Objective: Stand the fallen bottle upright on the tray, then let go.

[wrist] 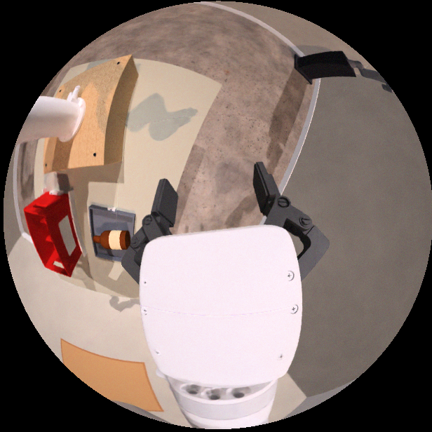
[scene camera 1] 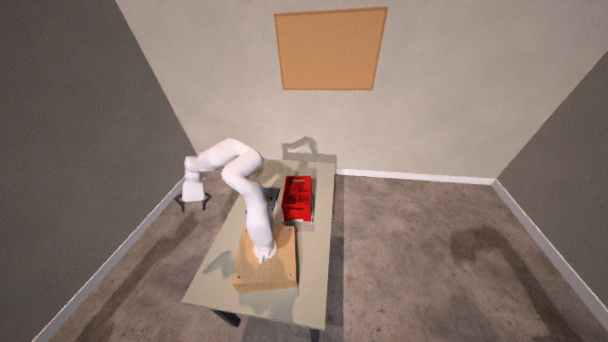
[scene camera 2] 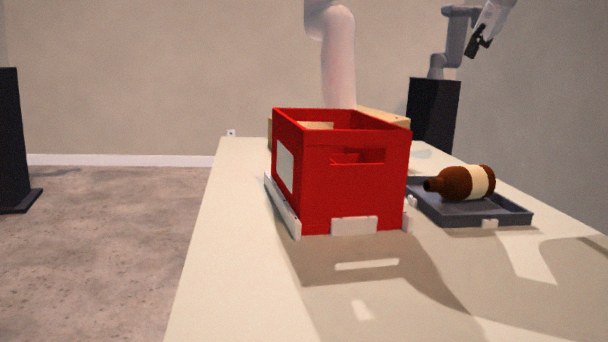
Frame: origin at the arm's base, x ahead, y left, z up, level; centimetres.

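Seen in the pictures: gripper, fingertip midpoint: [scene camera 1: 193,211] [scene camera 2: 475,51]; arm's base at its link origin: [scene camera 1: 265,248].
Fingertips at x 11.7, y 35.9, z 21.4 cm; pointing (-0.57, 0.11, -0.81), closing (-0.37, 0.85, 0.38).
Pixels of each thing's top centre, then the offset from my fingertips to it.
- brown bottle at its top centre: [scene camera 2: 458,166] [scene camera 1: 260,196] dx +30.5, dy -26.7, dz -25.2 cm
- dark grey tray at its top centre: [scene camera 2: 456,192] [scene camera 1: 263,200] dx +31.6, dy -27.1, dz -30.5 cm
- red crate at its top centre: [scene camera 2: 333,117] [scene camera 1: 297,189] dx +26.6, dy -54.5, dz -15.6 cm
A brown bottle [scene camera 1: 269,199] [scene camera 2: 462,183] [wrist: 117,240] with a cream label lies on its side on the dark grey tray [scene camera 1: 274,192] [scene camera 2: 510,219] [wrist: 112,220]. Its neck points towards the red crate. My gripper [scene camera 1: 193,210] [scene camera 2: 478,51] [wrist: 211,178] is open, with nothing between its fingers. It hangs out beyond the table's edge, on the side where the tray lies, well above and away from the bottle. In scene camera 1 my arm hides part of the tray.
A red crate [scene camera 2: 355,195] [scene camera 1: 297,199] [wrist: 52,232] stands beside the tray, with white blocks at its base. My arm's base stands on a wooden box [scene camera 1: 265,275] [wrist: 117,110] at the table's other end. Another arm on a black pedestal [scene camera 2: 432,110] [wrist: 327,66] stands beyond the table.
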